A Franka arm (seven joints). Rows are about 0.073 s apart.
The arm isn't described. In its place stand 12 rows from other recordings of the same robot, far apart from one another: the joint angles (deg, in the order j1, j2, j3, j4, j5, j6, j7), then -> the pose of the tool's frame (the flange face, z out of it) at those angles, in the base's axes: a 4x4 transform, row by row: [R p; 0 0 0 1], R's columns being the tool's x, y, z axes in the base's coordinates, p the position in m.
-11.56, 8.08, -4.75, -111.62, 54.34, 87.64, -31.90 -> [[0.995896 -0.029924 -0.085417 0.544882], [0.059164 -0.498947 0.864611 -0.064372], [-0.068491 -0.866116 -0.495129 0.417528], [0 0 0 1]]
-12.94, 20.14, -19.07, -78.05, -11.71, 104.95, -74.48 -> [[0.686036 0.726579 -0.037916 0.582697], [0.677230 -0.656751 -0.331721 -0.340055], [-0.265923 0.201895 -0.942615 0.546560], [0 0 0 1]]
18.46, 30.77, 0.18, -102.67, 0.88, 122.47, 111.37 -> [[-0.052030 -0.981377 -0.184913 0.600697], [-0.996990 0.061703 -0.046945 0.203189], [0.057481 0.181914 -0.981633 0.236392], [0 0 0 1]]
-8.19, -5.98, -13.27, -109.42, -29.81, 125.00, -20.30 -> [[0.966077 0.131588 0.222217 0.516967], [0.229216 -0.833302 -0.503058 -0.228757], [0.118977 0.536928 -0.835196 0.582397], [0 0 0 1]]
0.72, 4.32, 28.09, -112.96, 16.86, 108.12, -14.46 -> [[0.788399 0.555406 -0.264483 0.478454], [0.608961 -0.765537 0.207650 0.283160], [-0.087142 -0.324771 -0.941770 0.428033], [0 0 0 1]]
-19.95, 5.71, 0.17, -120.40, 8.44, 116.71, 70.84 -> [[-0.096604 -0.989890 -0.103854 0.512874], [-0.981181 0.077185 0.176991 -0.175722], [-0.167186 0.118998 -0.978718 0.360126], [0 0 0 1]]
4.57, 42.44, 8.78, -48.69, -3.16, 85.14, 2.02 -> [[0.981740 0.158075 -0.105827 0.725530], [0.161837 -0.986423 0.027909 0.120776], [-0.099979 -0.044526 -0.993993 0.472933], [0 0 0 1]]
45.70, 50.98, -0.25, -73.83, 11.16, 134.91, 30.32 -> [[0.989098 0.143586 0.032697 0.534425], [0.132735 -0.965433 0.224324 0.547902], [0.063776 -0.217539 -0.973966 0.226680], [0 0 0 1]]
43.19, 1.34, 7.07, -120.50, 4.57, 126.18, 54.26 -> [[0.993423 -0.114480 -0.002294 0.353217], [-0.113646 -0.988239 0.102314 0.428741], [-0.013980 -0.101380 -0.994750 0.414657], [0 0 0 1]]
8.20, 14.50, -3.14, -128.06, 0.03, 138.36, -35.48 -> [[0.757009 0.649494 -0.071381 0.535821], [0.649949 -0.759719 -0.019830 0.047253], [-0.067109 -0.031382 -0.997252 0.250586], [0 0 0 1]]
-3.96, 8.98, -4.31, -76.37, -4.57, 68.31, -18.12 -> [[0.941186 0.151470 -0.302036 0.552716], [0.145444 -0.988454 -0.042480 -0.087060], [-0.304983 -0.003948 -0.952350 0.618284], [0 0 0 1]]
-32.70, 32.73, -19.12, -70.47, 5.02, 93.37, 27.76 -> [[0.199021 -0.966535 -0.161866 0.480391], [-0.976453 -0.209609 0.051030 -0.508373], [-0.083251 0.147898 -0.985492 0.441295], [0 0 0 1]]
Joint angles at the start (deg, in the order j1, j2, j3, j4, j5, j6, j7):
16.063, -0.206, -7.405, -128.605, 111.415, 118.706, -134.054
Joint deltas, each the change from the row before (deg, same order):
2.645, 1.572, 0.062, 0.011, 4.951, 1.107, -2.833
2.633, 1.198, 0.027, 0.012, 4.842, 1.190, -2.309
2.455, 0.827, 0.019, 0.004, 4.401, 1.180, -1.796
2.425, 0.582, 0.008, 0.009, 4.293, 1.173, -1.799
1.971, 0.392, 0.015, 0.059, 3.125, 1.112, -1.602
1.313, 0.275, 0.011, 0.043, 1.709, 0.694, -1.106
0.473, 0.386, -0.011, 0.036, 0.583, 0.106, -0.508
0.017, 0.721, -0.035, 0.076, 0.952, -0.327, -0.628
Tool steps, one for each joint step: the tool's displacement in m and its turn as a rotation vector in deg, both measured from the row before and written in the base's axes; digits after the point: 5 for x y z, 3 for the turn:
-0.00146, 0.02220, -0.01330, 1.318, -0.041, -1.103
-0.00324, 0.02131, -0.01040, 1.308, 0.281, -1.243
-0.00455, 0.01940, -0.00753, 1.186, 0.494, -1.184
-0.00574, 0.01879, -0.00550, 1.066, 0.405, -1.166
-0.00546, 0.01507, -0.00390, 0.389, 0.188, -0.783
-0.00418, 0.01018, -0.00286, -0.029, 0.033, -0.235
-0.00131, 0.00390, -0.00346, -0.131, 0.079, -0.002
0.00115, 0.00046, -0.00560, 0.202, 0.128, -0.520

